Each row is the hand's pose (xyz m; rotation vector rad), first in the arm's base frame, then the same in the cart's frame.
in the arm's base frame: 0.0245 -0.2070 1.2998 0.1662 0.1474 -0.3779
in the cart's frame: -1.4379 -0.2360 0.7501 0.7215 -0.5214 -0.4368
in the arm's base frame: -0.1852 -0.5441 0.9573 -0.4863 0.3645 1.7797
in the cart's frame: -1.3617 -0.3719 0.2495 -0.7325 -0.4572 1.3395
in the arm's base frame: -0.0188 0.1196 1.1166 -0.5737 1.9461 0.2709
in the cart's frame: -1.3412 0.1283 0.7424 -0.1753 1.1700 0.2933
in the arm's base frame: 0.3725 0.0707 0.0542 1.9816 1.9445 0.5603
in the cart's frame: -0.3314 0.2938 0.2555 1.7560 1.2536 1.4868
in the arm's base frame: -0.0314 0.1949 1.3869 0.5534 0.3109 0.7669
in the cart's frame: -1.5339 0.1168 0.9465 0.6396 -0.5836 0.8142
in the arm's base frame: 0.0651 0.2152 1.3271 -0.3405 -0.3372 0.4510
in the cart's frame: -1.4223 0.1246 0.9746 -0.1107 -1.0898 0.0566
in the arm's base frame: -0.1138 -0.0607 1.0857 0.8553 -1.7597 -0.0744
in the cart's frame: -1.3917 0.0035 0.5862 1.1111 -2.5664 -0.2816
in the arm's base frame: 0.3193 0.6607 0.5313 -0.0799 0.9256 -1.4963
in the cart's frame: -0.6891 0.6955 0.7933 0.8228 0.6243 -1.3045
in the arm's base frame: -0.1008 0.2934 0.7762 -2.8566 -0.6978 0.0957
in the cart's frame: -1.1674 0.4146 0.5409 -2.4774 -0.4839 -1.0343
